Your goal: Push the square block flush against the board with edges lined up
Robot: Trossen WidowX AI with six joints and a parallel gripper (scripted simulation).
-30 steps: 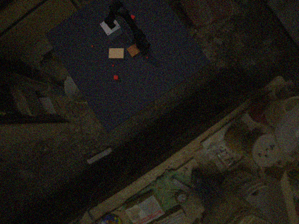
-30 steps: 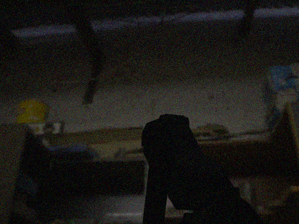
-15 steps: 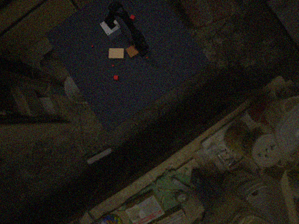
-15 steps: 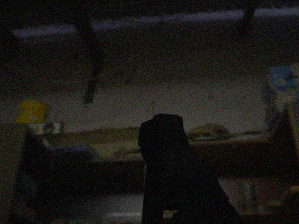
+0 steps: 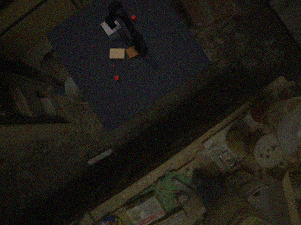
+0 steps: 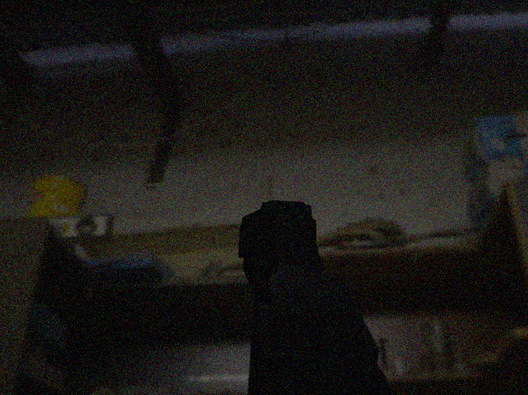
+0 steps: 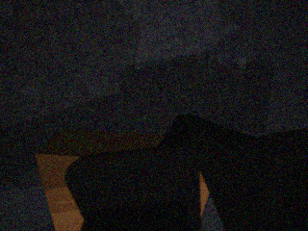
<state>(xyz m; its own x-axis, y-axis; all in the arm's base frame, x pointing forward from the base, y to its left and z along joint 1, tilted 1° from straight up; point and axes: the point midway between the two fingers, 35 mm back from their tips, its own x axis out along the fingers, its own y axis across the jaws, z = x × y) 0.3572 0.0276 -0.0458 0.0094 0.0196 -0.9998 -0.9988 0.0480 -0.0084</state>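
Right now the brown square block is 5 cm behind my gripper tip, 6 cm to the right of it and 1 cm above it. The rest, counted from my gripper tip: pale rectangular board: 14 cm behind, 18 cm to the right, 1 cm above.
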